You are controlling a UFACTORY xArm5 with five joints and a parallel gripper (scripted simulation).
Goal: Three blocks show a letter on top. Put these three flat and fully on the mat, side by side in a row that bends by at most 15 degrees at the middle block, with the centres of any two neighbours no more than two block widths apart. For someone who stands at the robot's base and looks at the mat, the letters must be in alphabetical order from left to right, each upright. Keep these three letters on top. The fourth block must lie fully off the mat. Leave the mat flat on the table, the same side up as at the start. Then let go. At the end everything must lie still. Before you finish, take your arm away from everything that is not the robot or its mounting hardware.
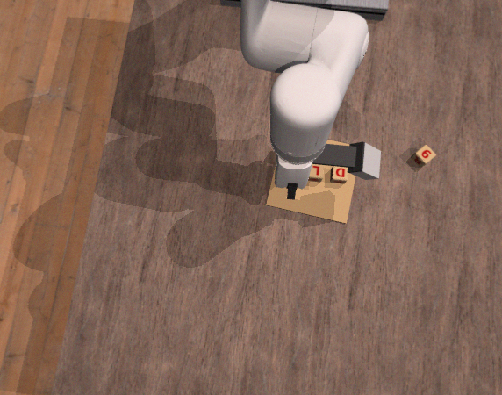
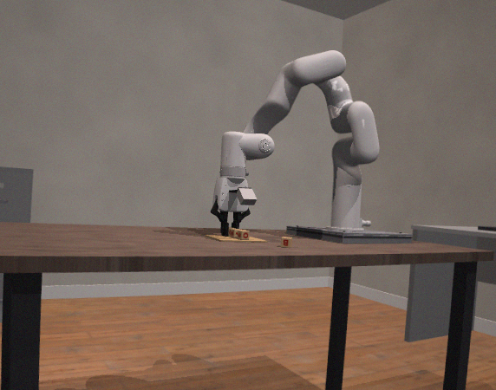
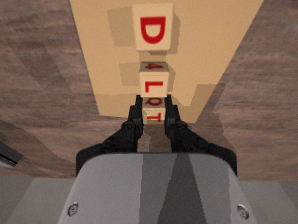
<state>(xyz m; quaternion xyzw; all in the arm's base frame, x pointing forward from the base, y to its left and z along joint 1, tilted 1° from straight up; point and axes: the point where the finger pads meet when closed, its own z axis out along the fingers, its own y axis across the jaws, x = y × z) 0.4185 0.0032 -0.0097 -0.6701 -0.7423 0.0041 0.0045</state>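
The tan mat is 40 mm to the left of my hand and 20 mm below it.
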